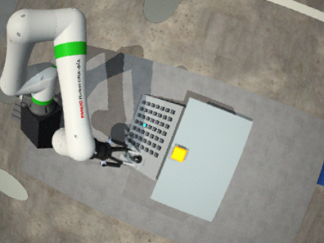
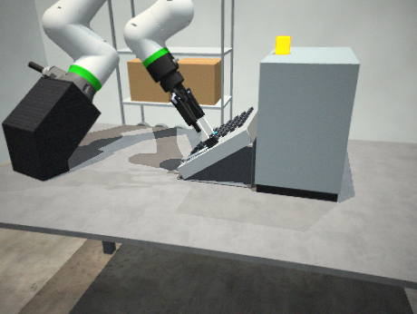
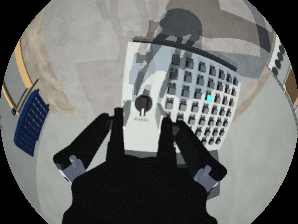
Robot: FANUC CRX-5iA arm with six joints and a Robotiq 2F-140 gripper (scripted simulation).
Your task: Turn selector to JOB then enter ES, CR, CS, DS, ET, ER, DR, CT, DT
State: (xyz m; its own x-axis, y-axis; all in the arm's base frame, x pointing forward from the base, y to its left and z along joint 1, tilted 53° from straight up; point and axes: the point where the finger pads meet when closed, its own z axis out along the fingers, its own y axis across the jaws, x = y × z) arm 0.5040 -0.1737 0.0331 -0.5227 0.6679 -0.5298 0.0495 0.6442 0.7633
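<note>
Now: the black selector knob 3 cm ahead of my hand and 4 cm below it. From my hand the other things lie so: sloped keypad panel: 6 cm ahead, 11 cm to the left, 9 cm below.
</note>
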